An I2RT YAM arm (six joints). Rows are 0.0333 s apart.
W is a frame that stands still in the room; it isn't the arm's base.
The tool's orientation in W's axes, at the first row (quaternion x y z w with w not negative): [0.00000, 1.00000, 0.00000, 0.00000]
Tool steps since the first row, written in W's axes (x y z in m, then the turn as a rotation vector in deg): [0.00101, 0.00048, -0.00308, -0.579, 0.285, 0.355]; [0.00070, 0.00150, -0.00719, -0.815, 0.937, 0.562]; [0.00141, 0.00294, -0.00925, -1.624, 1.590, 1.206]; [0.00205, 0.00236, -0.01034, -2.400, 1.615, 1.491]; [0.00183, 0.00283, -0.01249, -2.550, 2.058, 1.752]
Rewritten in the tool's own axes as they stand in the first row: [-0.00101, 0.00048, 0.00308, 0.579, 0.285, -0.355]; [-0.00070, 0.00150, 0.00719, 0.815, 0.937, -0.562]; [-0.00141, 0.00294, 0.00925, 1.624, 1.590, -1.206]; [-0.00205, 0.00236, 0.01034, 2.400, 1.615, -1.491]; [-0.00183, 0.00283, 0.01249, 2.550, 2.058, -1.752]
